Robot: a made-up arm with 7 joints. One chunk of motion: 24 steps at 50 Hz.
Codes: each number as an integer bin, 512 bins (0 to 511) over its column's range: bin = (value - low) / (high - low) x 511, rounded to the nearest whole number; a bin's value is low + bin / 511 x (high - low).
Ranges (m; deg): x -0.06..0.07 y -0.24..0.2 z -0.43..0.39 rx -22..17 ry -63..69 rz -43..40
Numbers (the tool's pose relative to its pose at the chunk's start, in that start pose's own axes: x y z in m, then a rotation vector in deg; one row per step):
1: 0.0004 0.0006 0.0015 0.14 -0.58 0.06
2: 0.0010 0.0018 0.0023 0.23 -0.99 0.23
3: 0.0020 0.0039 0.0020 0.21 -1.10 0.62
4: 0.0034 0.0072 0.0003 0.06 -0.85 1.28
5: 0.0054 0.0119 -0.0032 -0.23 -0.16 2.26
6: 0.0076 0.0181 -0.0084 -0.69 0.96 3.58
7: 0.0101 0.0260 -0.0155 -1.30 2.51 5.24
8: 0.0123 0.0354 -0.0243 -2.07 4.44 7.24
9: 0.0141 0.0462 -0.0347 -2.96 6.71 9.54
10: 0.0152 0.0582 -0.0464 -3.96 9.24 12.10
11: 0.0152 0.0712 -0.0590 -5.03 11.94 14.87
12: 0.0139 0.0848 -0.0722 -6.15 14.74 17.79
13: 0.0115 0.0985 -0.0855 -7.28 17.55 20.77
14: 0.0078 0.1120 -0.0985 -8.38 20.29 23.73
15: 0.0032 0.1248 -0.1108 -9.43 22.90 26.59
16: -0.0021 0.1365 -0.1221 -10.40 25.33 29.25
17: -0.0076 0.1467 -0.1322 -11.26 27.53 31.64
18: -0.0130 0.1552 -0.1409 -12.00 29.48 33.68
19: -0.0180 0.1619 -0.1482 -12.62 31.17 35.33
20: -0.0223 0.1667 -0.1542 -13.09 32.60 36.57
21: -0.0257 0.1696 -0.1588 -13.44 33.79 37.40
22: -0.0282 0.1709 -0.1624 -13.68 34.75 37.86
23: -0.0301 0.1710 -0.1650 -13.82 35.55 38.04
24: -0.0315 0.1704 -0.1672 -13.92 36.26 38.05
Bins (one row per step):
1: 237 279 269 290 242 265
2: 240 281 269 291 240 266
3: 244 283 269 291 240 269
4: 249 287 268 289 241 273
5: 257 293 266 285 243 279
6: 266 300 263 279 248 287
7: 276 309 258 271 254 297
8: 284 320 253 261 261 309
9: 291 332 246 249 270 323
10: 296 346 239 236 280 339
11: 296 361 231 222 290 356
12: 290 377 223 208 301 374
13: 281 393 215 193 312 393
14: 267 409 207 178 322 411
15: 248 424 199 165 333 428
16: 228 437 192 152 342 445
17: 206 449 186 141 350 460
18: 185 459 180 131 358 472
19: 165 467 176 123 365 482
20: 148 472 172 117 370 490
21: 135 476 169 112 375 495
22: 125 477 167 109 378 498
23: 118 477 165 107 382 499
24: 112 477 164 106 384 499

